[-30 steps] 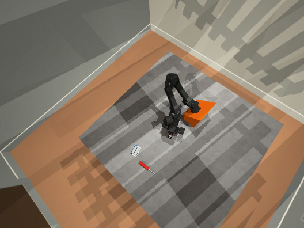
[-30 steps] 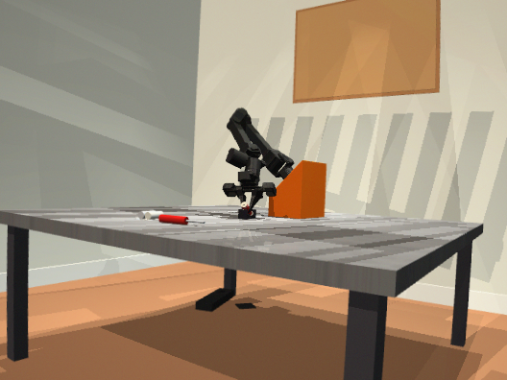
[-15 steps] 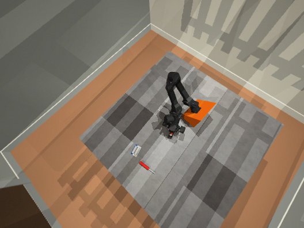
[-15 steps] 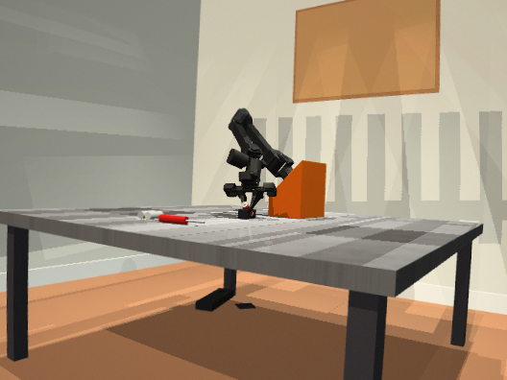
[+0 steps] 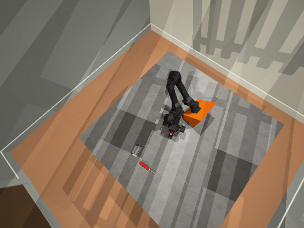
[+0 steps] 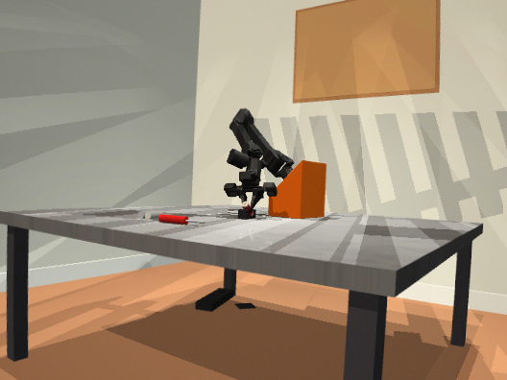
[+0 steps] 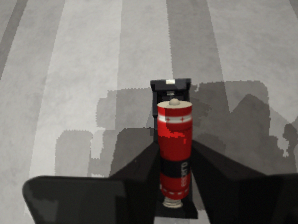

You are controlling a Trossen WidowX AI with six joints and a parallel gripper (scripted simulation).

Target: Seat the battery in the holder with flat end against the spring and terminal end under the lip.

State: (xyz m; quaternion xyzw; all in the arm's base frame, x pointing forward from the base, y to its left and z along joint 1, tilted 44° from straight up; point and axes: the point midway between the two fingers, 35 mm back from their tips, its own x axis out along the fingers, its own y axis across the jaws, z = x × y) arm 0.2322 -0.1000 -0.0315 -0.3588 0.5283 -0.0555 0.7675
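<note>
Now: the battery 1 cm above my gripper tip. The rest, counted from my gripper tip: battery pack: 32 cm ahead, 14 cm to the right, 2 cm below; red-handled screwdriver: 36 cm ahead, 4 cm to the left, 2 cm below.
</note>
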